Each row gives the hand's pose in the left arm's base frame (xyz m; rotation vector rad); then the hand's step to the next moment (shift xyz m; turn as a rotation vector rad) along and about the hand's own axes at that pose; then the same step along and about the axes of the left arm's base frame.
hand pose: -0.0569 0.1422 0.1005 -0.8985 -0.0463 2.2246
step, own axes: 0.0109 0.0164 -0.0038 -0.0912 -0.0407 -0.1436
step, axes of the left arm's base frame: -0.0131 -0.0060 -0.0140 0.1585 -0.0602 -0.0432
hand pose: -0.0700 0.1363 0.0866 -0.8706 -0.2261 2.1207
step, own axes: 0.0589 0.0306 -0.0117 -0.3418 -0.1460 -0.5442
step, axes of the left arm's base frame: -0.0368 0.0225 -0.0518 0.5937 -0.2306 -0.1692
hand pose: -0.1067 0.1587 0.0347 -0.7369 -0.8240 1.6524
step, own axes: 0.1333 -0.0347 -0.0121 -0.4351 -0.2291 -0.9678
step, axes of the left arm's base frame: 0.0004 0.1375 0.0145 1.0026 -0.2464 -0.3353
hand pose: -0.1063 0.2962 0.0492 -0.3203 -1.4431 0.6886
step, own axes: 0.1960 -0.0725 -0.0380 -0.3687 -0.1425 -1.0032
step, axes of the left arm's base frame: 0.0504 0.0705 0.1939 1.0152 -0.1324 -0.3384
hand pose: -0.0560 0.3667 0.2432 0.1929 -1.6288 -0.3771
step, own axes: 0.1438 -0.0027 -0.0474 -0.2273 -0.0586 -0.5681
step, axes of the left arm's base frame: 0.0327 -0.0583 0.1359 0.5789 -0.0481 -0.2010
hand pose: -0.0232 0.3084 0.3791 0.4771 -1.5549 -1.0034
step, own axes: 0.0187 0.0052 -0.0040 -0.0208 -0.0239 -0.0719
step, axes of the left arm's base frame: 0.0002 -0.0128 0.0151 0.0676 -0.0212 -0.0340
